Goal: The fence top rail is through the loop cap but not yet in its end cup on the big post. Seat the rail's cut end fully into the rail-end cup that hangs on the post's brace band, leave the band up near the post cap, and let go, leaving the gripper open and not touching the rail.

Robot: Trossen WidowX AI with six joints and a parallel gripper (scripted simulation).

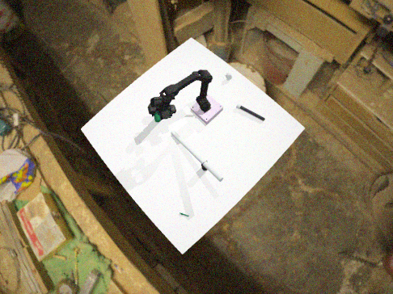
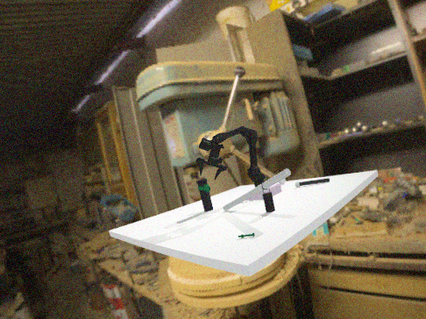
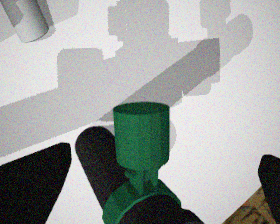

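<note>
Right now my gripper tip is 6 cm above the green rail-end cup, 3 cm to the left of it and 1 cm short of it. Round my gripper tip: green brace band 6 cm to the right, 6 cm below; then smaller black post 43 cm to the left, 11 cm below, 7 cm behind; then small green bolt 62 cm to the left, 24 cm ahead, 21 cm below.
</note>
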